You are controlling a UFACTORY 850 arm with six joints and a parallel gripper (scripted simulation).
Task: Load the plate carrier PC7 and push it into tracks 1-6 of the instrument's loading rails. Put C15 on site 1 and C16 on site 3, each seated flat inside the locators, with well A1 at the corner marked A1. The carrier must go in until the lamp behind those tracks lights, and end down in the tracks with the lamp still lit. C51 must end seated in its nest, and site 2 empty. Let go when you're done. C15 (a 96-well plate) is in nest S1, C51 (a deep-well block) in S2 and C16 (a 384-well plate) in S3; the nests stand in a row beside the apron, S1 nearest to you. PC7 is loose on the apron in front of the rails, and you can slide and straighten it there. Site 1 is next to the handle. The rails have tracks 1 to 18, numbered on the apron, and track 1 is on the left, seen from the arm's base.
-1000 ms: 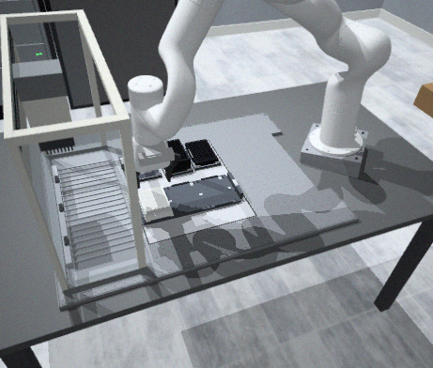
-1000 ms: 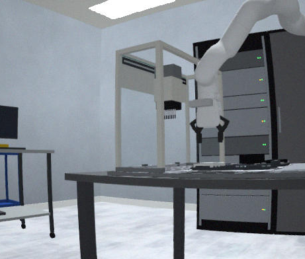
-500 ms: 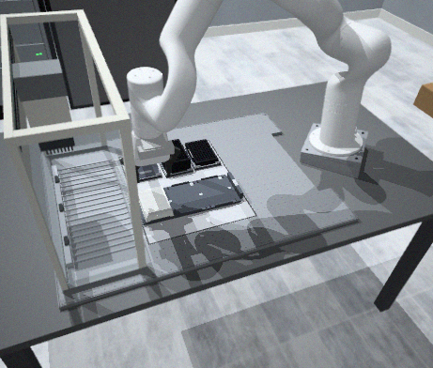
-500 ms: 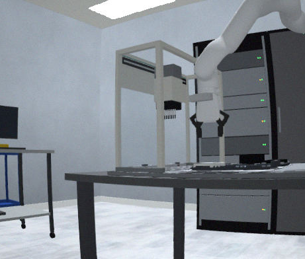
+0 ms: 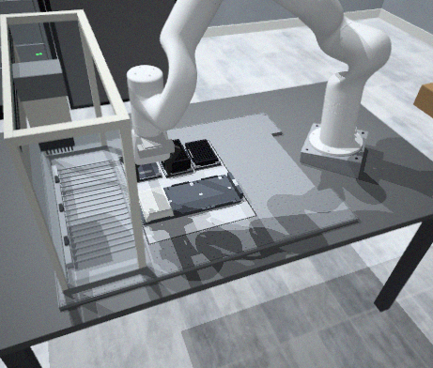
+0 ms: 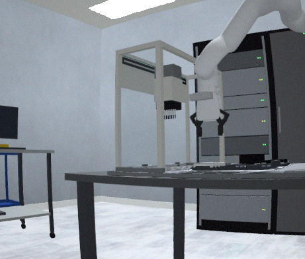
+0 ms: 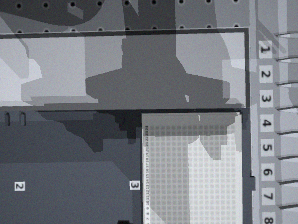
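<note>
My hand is 220 mm to the left of the plate C15, 200 mm past it and 120 mm above it. Round my hand: plate carrier PC7: 120 mm below, 110 mm behind, 10 mm to the right; then nest S3: 200 mm to the right, 130 mm below, 10 mm ahead; then frame post: 220 mm to the left, 110 mm above, 70 mm ahead.
</note>
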